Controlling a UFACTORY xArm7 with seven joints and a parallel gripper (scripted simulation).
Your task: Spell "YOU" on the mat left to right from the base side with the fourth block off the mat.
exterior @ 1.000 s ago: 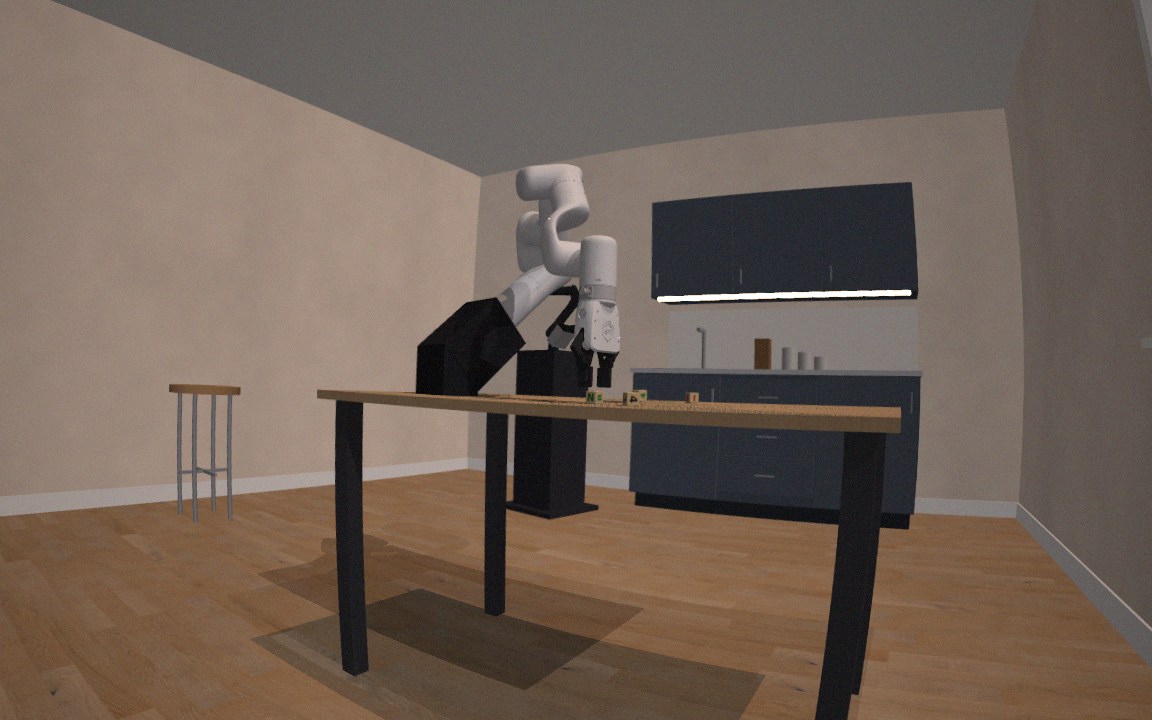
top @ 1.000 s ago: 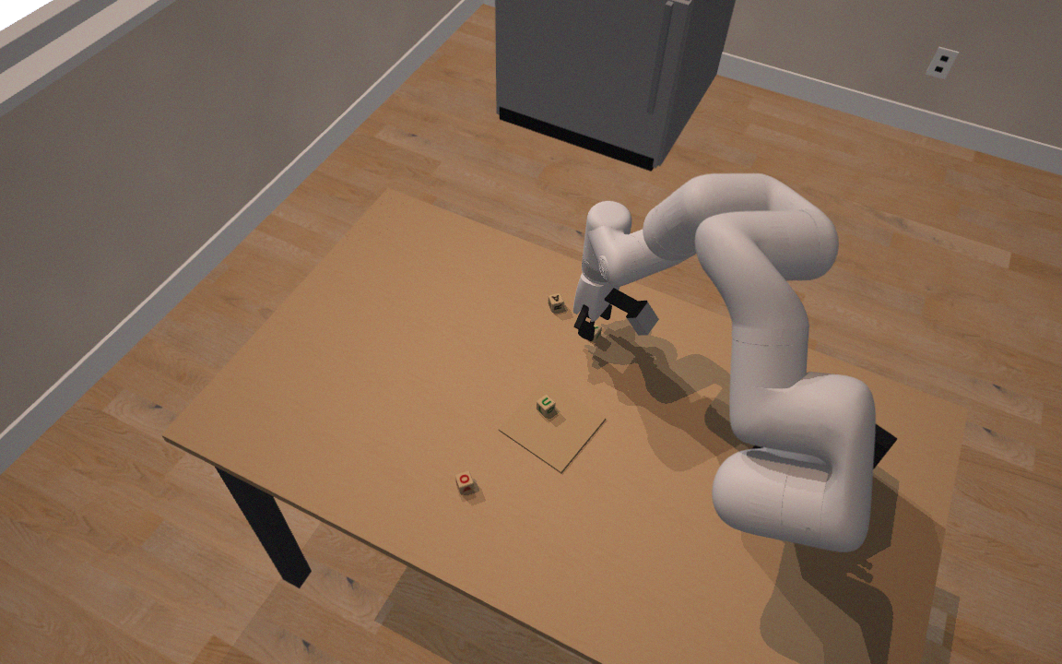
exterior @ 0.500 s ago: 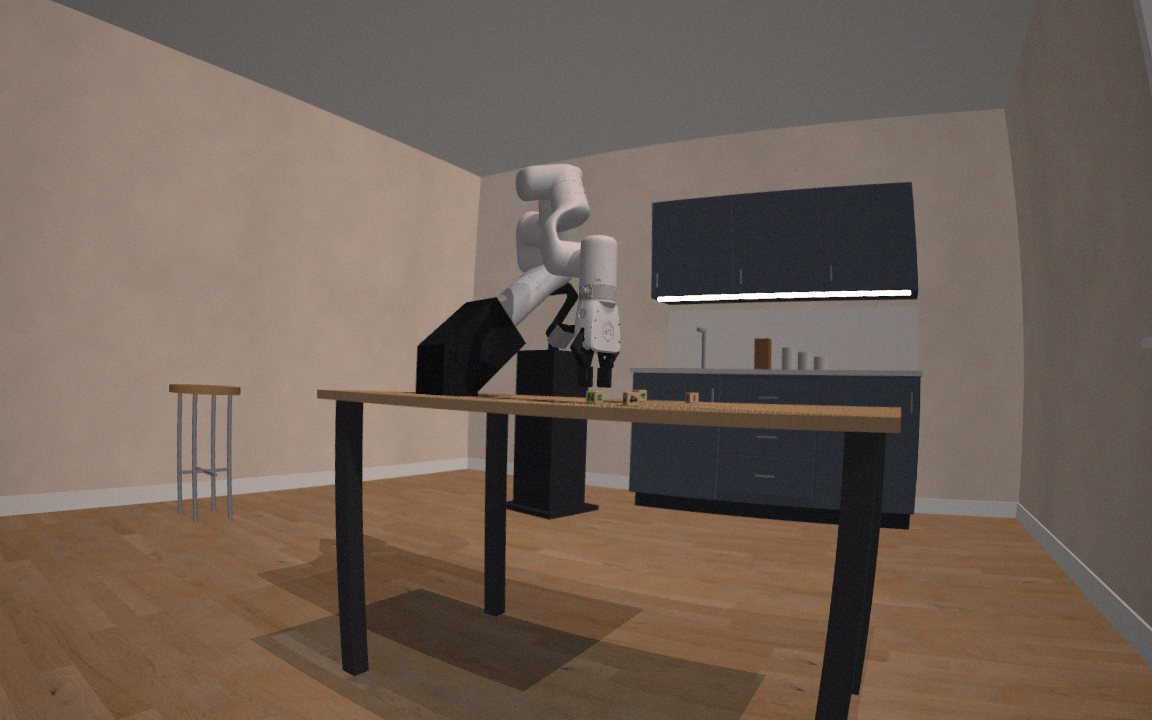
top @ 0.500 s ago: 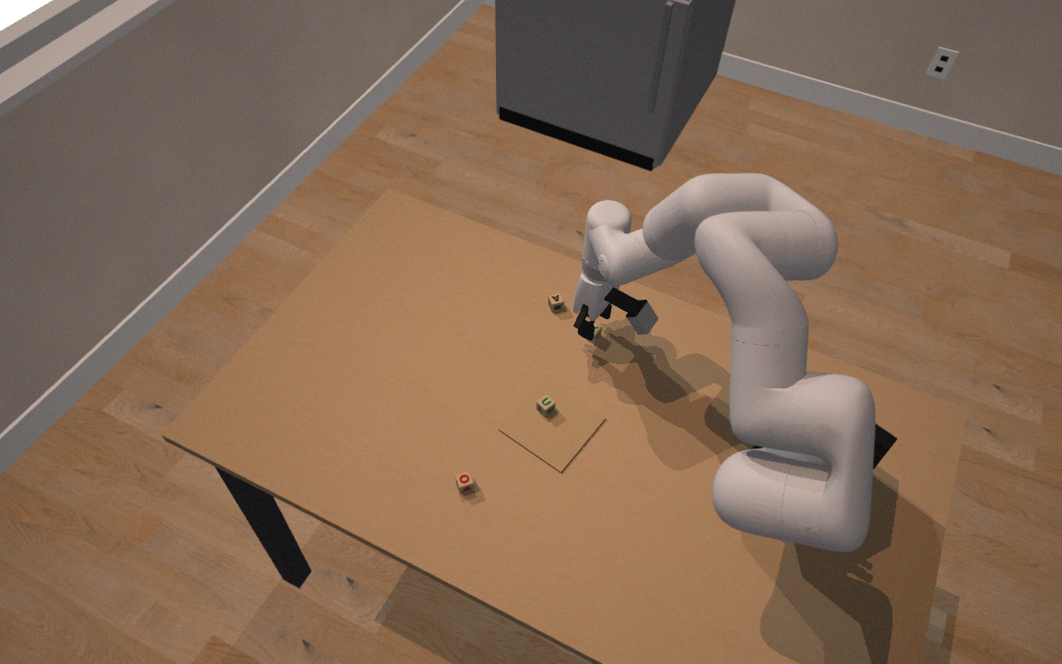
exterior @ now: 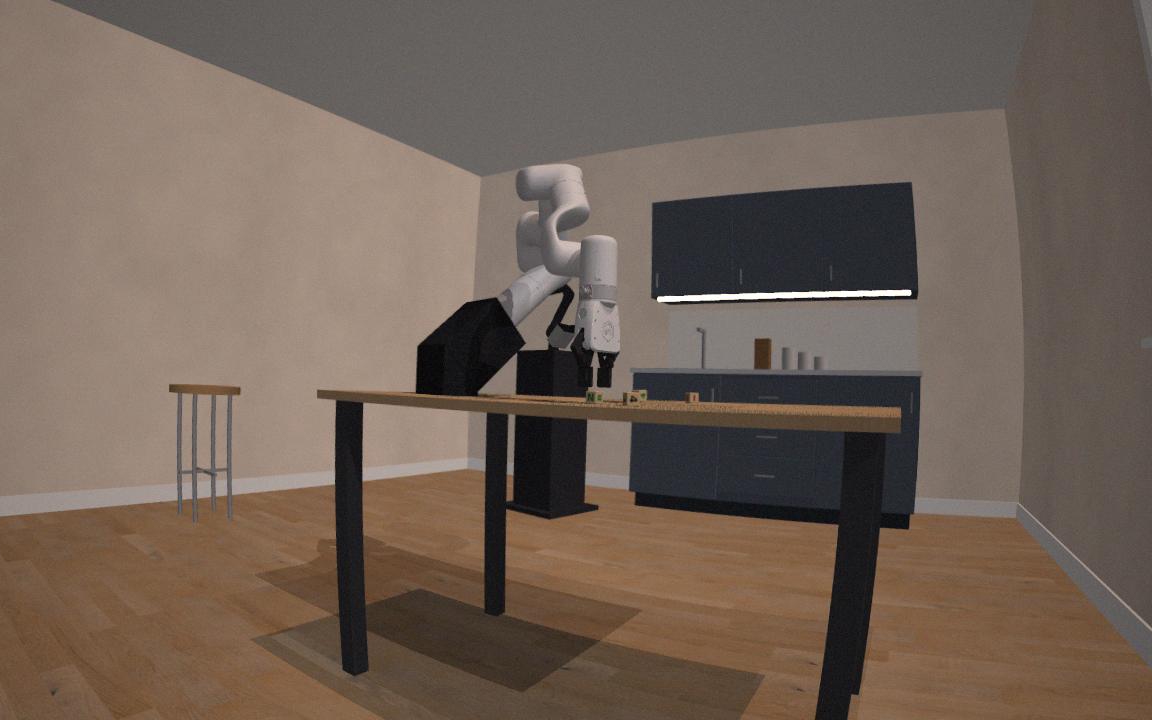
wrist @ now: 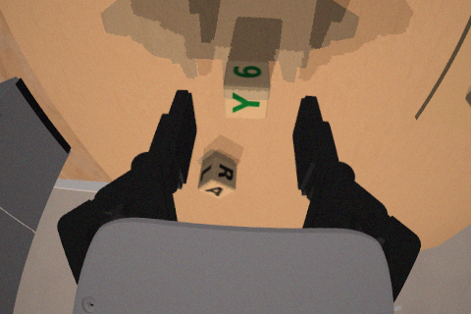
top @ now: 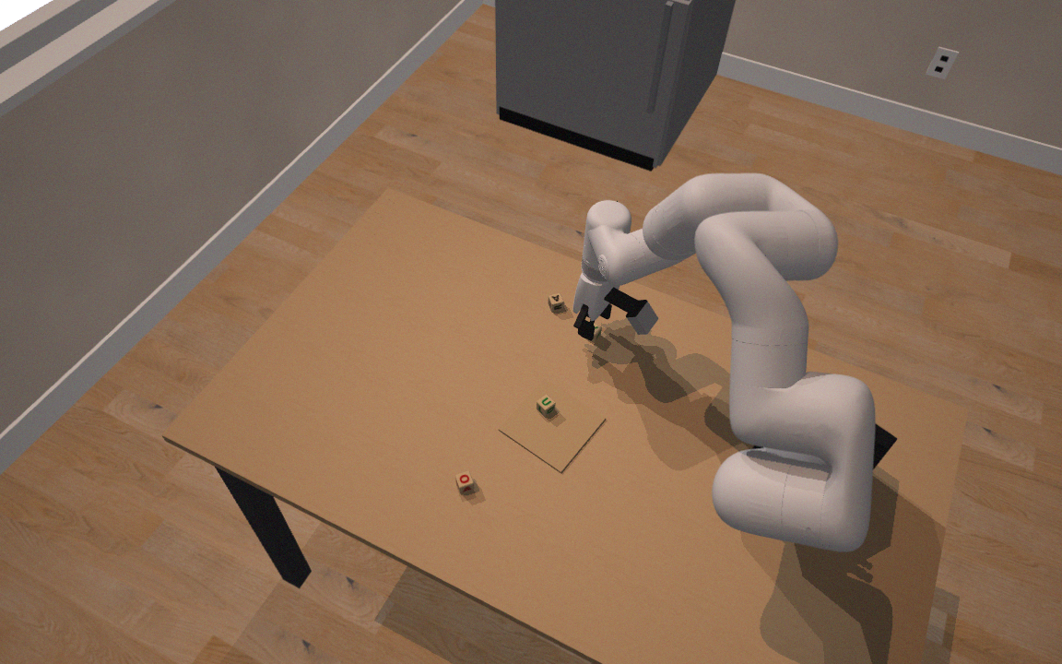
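My gripper is now 4 cm above the Y block. From my hand the other things lie so: mat: 21 cm to the left, 6 cm behind, 5 cm below; then O block: 40 cm to the left, 4 cm below, 1 cm behind; then U block: 20 cm to the left, 3 cm below, 3 cm behind.
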